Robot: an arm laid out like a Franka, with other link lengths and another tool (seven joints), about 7 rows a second.
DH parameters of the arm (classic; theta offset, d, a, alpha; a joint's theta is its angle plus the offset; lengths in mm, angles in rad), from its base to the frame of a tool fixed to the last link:
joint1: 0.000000 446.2 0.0 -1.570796
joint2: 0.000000 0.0 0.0 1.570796
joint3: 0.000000 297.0 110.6 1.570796
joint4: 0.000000 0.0 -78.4 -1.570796
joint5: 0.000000 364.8 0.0 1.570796
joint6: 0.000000 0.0 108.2 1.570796
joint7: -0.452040 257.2 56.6 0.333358
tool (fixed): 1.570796 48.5 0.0 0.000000
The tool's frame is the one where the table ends.
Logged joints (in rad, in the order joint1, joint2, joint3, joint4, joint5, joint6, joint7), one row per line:
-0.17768 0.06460 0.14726 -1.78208 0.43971 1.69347 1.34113
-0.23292 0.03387 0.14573 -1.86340 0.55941 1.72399 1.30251
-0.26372 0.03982 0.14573 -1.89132 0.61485 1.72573 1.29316
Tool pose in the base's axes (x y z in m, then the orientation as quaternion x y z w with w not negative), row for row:
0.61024 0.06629 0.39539 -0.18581 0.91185 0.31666 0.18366
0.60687 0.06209 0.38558 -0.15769 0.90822 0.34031 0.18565
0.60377 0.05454 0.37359 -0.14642 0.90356 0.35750 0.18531
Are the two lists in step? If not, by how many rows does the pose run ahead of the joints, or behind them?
The pose runs 1 row ahead of the joints: the pose in row i belongs to the joints in row i + 1.
